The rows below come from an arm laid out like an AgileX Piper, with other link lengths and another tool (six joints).
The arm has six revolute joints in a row. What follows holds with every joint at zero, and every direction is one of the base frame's. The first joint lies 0.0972 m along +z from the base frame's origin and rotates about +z. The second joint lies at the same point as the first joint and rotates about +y. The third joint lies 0.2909 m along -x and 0.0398 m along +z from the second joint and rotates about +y. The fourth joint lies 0.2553 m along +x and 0.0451 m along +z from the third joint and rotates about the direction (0.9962, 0, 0.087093). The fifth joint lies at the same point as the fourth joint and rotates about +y. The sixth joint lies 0.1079 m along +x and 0.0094 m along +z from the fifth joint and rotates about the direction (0.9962, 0, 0.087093). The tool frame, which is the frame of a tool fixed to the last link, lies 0.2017 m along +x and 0.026 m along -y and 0.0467 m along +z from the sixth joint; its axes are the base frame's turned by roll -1.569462, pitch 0.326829 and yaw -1.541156 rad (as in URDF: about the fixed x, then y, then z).
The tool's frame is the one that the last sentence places.
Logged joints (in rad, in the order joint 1, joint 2, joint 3, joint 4, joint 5, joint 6), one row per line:
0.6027, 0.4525, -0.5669, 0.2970, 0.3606, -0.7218
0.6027, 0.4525, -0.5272, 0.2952, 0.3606, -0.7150
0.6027, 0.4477, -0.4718, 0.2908, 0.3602, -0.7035
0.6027, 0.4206, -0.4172, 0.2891, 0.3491, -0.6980
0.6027, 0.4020, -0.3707, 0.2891, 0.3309, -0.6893
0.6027, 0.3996, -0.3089, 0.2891, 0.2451, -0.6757
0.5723, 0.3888, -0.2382, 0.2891, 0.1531, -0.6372
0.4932, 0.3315, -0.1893, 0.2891, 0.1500, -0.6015
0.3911, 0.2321, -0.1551, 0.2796, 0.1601, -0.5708
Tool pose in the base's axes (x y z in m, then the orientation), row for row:
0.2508, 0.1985, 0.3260, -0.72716, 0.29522, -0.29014, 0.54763
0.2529, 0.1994, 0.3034, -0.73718, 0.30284, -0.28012, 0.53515
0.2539, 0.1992, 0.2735, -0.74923, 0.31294, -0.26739, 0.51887
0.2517, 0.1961, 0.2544, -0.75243, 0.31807, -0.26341, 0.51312
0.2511, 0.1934, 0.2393, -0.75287, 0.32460, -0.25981, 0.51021
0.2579, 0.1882, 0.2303, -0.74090, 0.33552, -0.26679, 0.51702
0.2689, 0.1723, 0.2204, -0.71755, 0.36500, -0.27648, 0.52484
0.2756, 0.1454, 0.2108, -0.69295, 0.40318, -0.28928, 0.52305
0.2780, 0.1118, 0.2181, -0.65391, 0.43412, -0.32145, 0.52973
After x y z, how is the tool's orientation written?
As a quaternion, x y z w.
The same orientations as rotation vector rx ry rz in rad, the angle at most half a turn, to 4 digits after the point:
-1.7229, 0.6995, -0.6875
-1.7560, 0.7214, -0.6672
-1.7972, 0.7506, -0.6414
-1.8093, 0.7649, -0.6334
-1.8127, 0.7815, -0.6255
-1.7786, 0.8055, -0.6405
-1.7168, 0.8733, -0.6615
-1.6592, 0.9654, -0.6926
-1.5612, 1.0365, -0.7675

